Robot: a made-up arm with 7 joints. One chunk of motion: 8 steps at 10 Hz.
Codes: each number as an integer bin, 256 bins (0 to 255) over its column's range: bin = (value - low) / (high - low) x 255, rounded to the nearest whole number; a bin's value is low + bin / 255 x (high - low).
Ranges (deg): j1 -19..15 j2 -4..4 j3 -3..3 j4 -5..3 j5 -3..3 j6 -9..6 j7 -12..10
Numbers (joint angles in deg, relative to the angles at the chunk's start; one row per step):
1: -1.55 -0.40 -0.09 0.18 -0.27 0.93 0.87
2: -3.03 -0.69 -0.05 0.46 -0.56 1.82 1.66
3: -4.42 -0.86 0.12 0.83 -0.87 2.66 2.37
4: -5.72 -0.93 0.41 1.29 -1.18 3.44 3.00
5: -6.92 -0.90 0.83 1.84 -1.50 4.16 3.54
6: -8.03 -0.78 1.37 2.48 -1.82 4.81 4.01
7: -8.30 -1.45 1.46 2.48 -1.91 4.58 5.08
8: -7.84 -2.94 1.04 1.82 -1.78 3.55 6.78
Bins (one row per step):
1: 131 115 124 165 116 169 149
2: 120 106 125 174 104 184 158
3: 109 100 133 186 91 198 167
4: 100 98 145 200 77 211 174
5: 91 99 163 218 64 224 180
6: 82 103 186 238 50 235 186
7: 80 81 190 238 46 231 198
8: 84 34 172 217 52 213 218

